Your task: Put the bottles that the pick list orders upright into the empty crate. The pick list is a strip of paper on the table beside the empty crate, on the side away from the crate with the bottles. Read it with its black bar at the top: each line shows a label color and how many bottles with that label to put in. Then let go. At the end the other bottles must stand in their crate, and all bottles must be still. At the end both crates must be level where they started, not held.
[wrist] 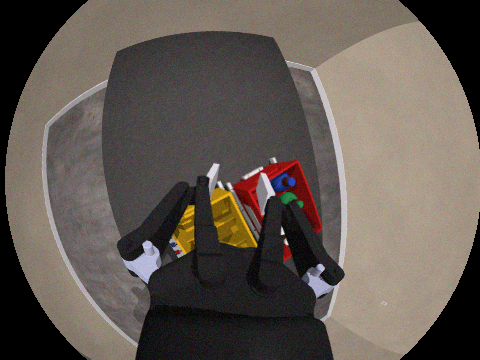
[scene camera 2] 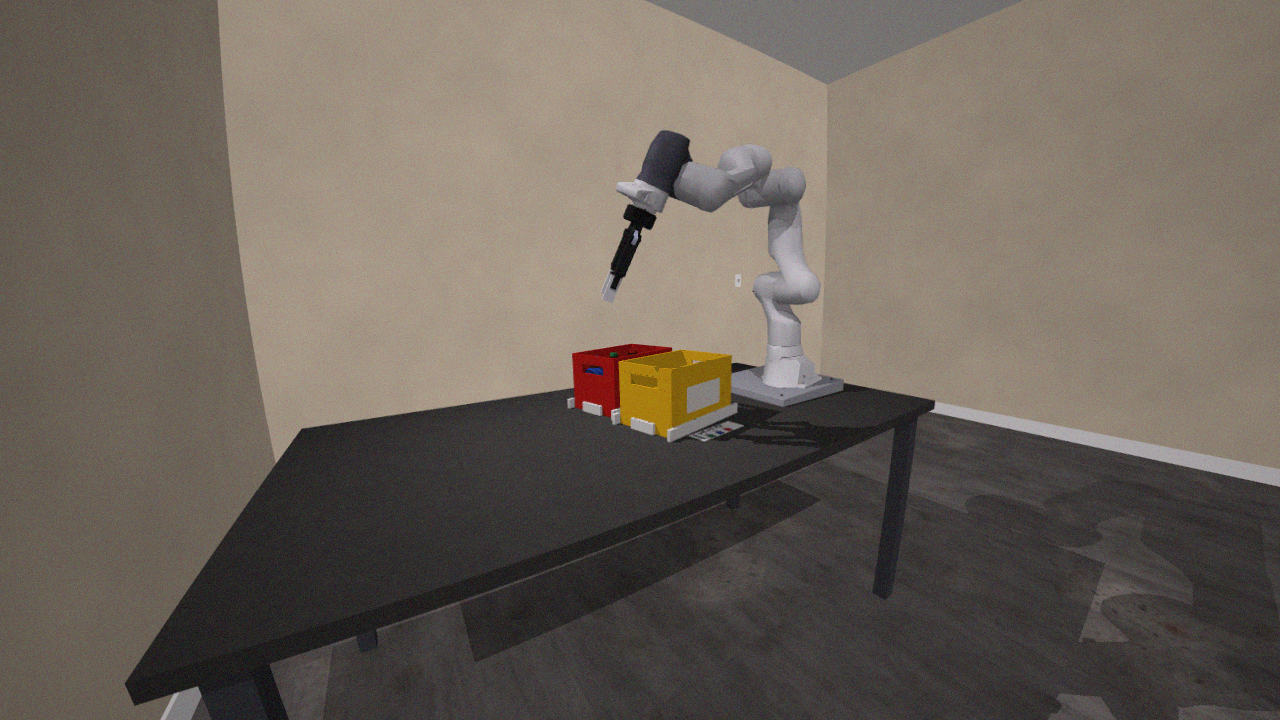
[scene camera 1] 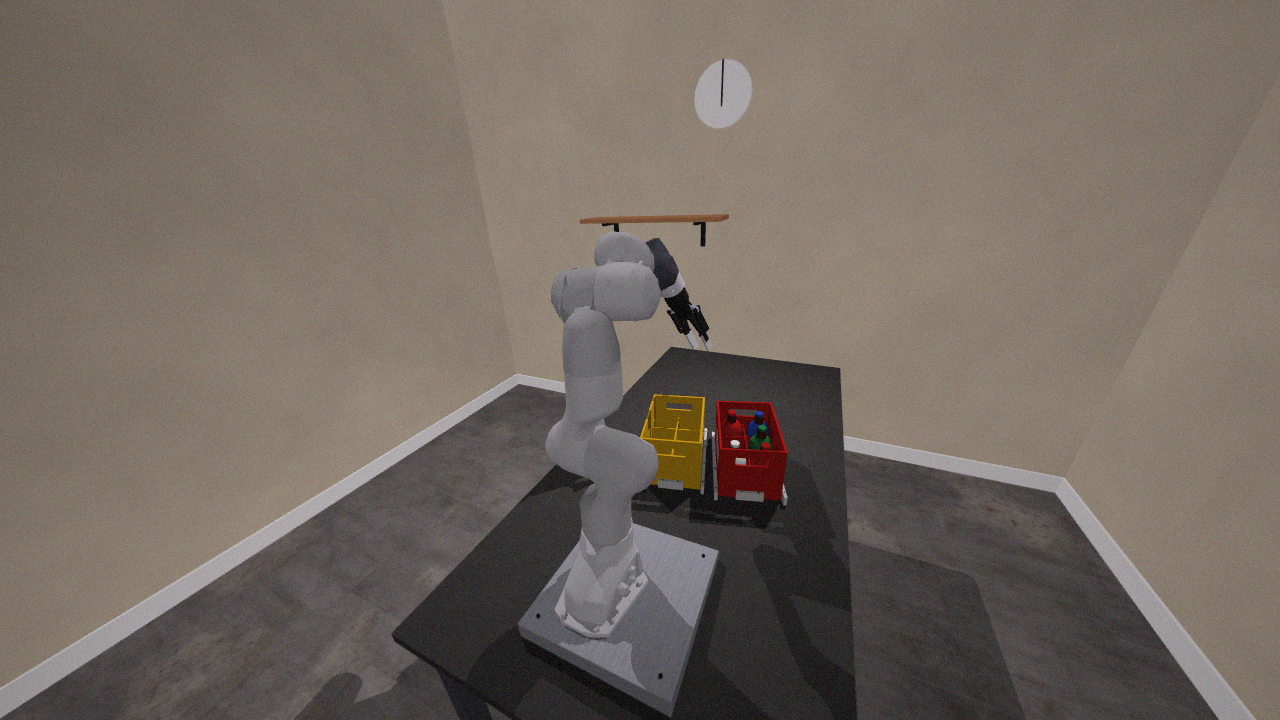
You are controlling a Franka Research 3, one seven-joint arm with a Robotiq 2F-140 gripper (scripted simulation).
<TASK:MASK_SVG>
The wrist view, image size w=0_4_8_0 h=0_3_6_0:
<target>gripper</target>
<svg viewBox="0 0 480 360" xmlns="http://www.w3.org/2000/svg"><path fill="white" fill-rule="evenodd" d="M118 241L117 248L125 266L133 277L140 277L148 284L151 299L150 308L142 327L135 360L334 360L326 326L321 320L314 318L314 307L316 298L321 299L344 278L345 273L328 255L301 207L292 201L288 202L288 204L282 203L281 199L275 195L265 173L260 173L256 188L260 212L264 216L257 247L239 248L219 242L211 207L211 196L217 183L220 165L215 163L207 176L200 175L197 177L195 187L189 187L189 184L184 181L176 183L141 226ZM281 226L299 277L283 264L284 238L281 237ZM195 205L195 249L160 268L162 263L160 256L162 257L188 205Z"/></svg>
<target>yellow crate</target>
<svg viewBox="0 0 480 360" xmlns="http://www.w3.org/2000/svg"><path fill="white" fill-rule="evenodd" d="M195 205L188 205L172 235L184 254L195 249ZM214 189L211 196L211 207L214 226L217 226L219 242L239 248L257 247L257 243L231 192L221 188Z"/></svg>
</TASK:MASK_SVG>
